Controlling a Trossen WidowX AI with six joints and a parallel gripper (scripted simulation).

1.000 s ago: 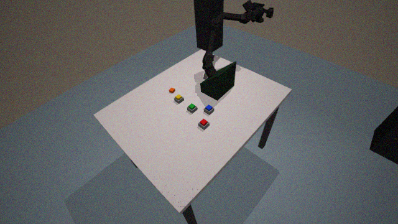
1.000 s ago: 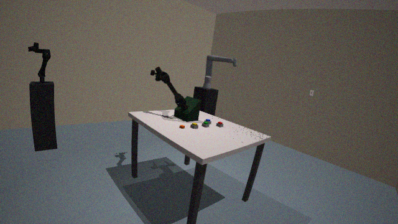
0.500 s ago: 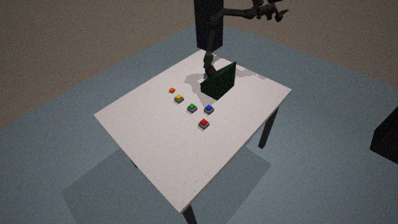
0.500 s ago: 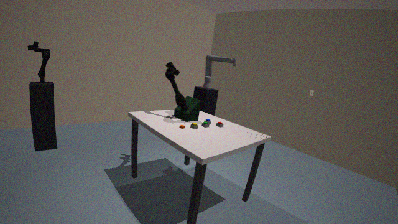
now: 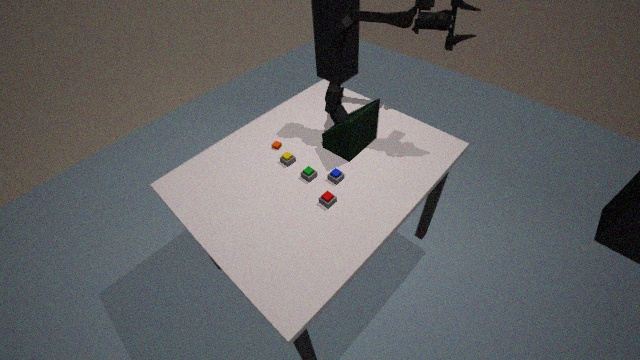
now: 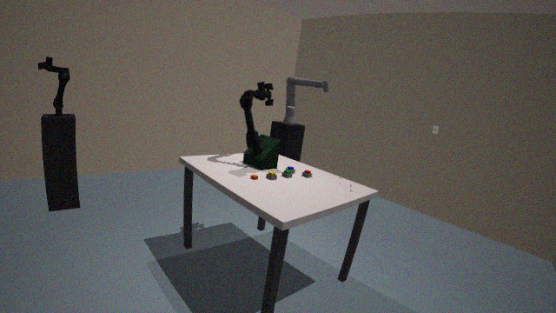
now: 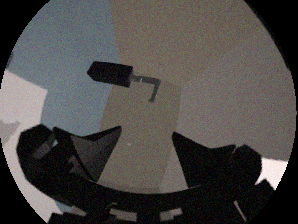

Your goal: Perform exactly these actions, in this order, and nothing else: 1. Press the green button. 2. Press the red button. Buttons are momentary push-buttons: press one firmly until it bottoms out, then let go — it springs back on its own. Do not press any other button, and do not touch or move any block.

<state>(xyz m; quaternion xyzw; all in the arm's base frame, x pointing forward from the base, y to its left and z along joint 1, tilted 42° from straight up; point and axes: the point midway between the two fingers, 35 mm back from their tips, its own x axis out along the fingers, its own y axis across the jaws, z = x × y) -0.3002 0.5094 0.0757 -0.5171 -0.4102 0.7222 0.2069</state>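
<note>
My gripper tip is 570 mm short of the green button, 320 mm to the left of it and 480 mm above it. Round my gripper tip: blue button (510 mm ahead, 230 mm to the right, 480 mm below); red button (620 mm ahead, 170 mm to the right, 480 mm below); yellow button (570 mm ahead, 450 mm to the right, 480 mm below).
</note>
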